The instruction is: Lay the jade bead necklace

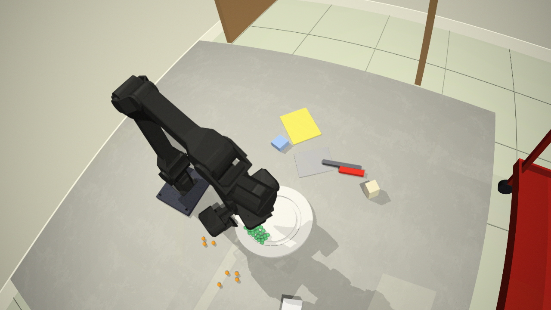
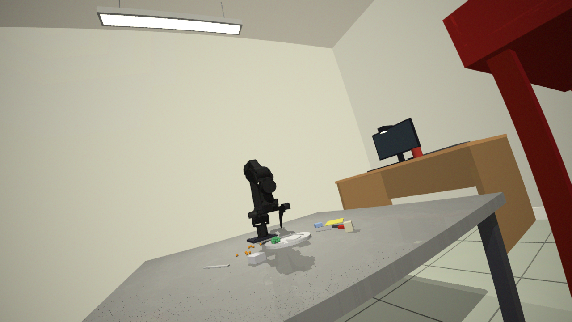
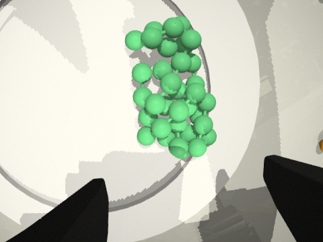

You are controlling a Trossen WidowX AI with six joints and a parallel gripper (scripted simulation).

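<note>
The inner disc is 5 cm below my gripper tip, 4 cm to the left of it and 4 cm ahead of it. The rest, counted from my gripper tip: blue cube (24 cm to the left, 9 cm behind, 5 cm below); then grey sheet (25 cm to the left, 6 cm below, 2 cm ahead); then bead board (6 cm below, 4 cm to the left, 4 cm ahead).
</note>
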